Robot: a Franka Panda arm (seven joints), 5 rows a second.
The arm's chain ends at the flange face. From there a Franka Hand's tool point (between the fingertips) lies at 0.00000 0.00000 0.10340 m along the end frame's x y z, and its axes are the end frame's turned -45 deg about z.
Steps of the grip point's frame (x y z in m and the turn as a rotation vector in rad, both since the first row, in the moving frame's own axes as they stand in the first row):
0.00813, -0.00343, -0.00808, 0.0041, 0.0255, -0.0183
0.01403, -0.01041, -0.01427, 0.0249, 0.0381, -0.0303
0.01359, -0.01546, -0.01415, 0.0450, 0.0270, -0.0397
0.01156, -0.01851, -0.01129, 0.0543, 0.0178, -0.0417
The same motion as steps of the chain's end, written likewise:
0.00178, -0.00600, -0.00805, 0.0209, 0.0151, -0.0183
0.00166, -0.01266, -0.01416, 0.0445, 0.0093, -0.0303
0.00010, -0.01531, -0.01401, 0.0509, -0.0127, -0.0397
-0.00214, -0.01605, -0.01112, 0.0510, -0.0258, -0.0417

